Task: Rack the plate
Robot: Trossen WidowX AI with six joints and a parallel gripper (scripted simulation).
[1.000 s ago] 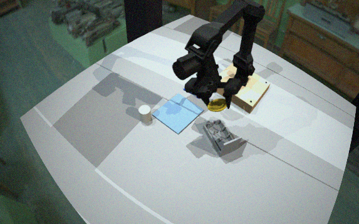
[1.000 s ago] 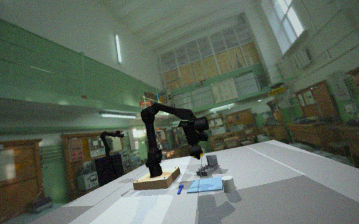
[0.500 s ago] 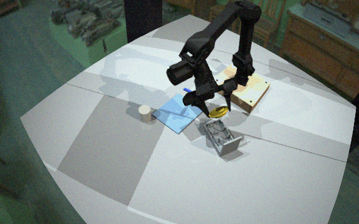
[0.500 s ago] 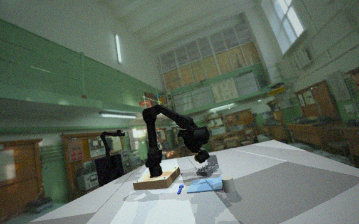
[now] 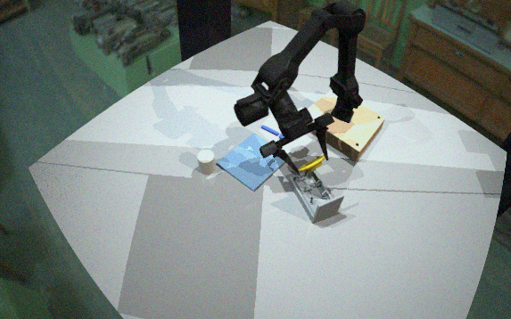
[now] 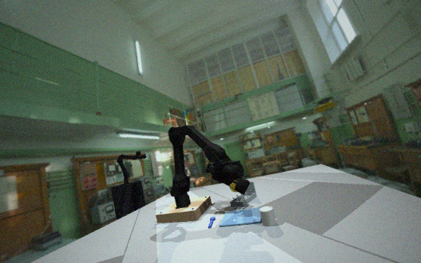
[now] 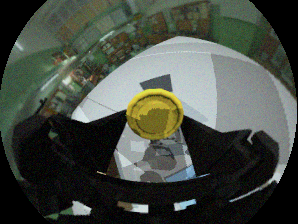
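Right now my gripper tip is 70 mm above the dish rack, 20 mm to the right of it and 20 mm short of it. Also, from my gripper tip: yellow plate 10 mm to the right, 10 mm above; then blue mat 170 mm to the right, 90 mm below, 10 mm behind; then blue utensil 160 mm to the right, 130 mm behind, 80 mm below.
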